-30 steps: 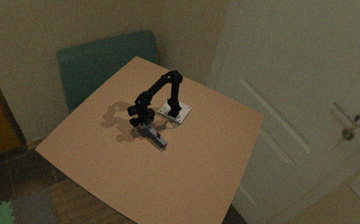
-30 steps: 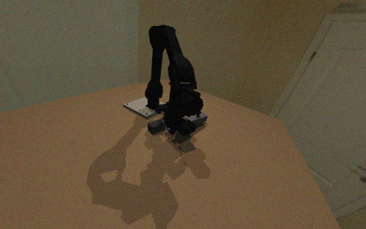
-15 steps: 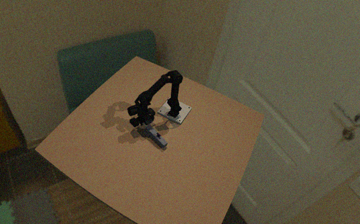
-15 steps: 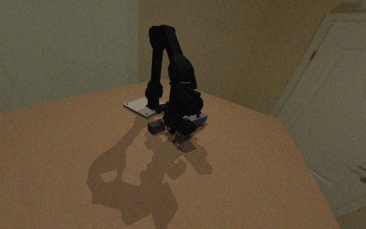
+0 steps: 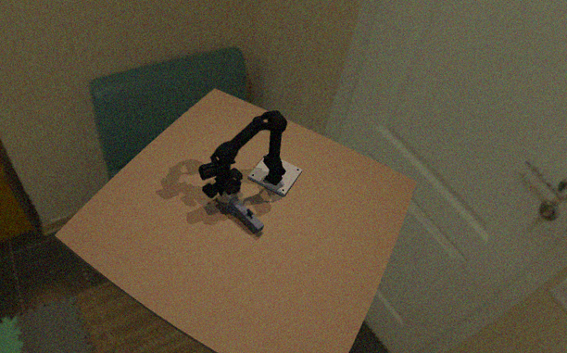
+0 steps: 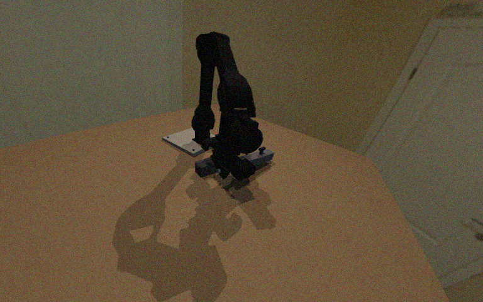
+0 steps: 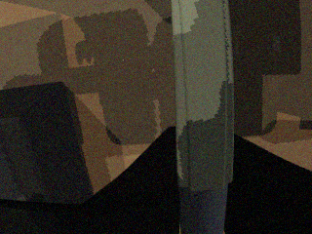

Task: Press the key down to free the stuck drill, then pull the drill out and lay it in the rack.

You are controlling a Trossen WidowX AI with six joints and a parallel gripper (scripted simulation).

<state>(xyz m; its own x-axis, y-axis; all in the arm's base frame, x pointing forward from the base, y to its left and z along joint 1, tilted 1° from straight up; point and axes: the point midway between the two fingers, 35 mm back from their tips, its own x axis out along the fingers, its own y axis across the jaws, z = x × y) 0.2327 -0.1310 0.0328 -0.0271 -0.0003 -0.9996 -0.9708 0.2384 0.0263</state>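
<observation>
My gripper tip is now 4 cm to the right of the drill, 3 cm below it and 1 cm short of it. The rest, counted from my gripper tip: dark block: 7 cm behind; then small dark key: 17 cm to the left, 4 cm ahead, 3 cm above.
</observation>
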